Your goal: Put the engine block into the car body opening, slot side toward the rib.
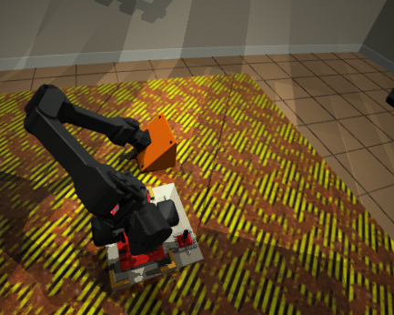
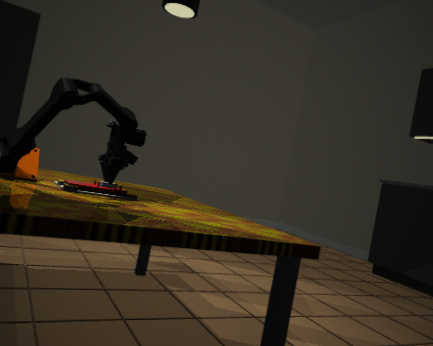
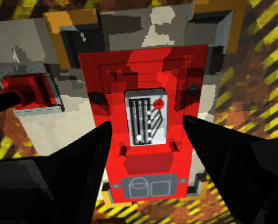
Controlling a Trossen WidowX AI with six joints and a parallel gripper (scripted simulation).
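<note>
My gripper tip is now 2 cm above the engine block. The rest, counted from my gripper tip: pale base plate: 3 cm below, 3 cm behind, 2 cm to the left.
</note>
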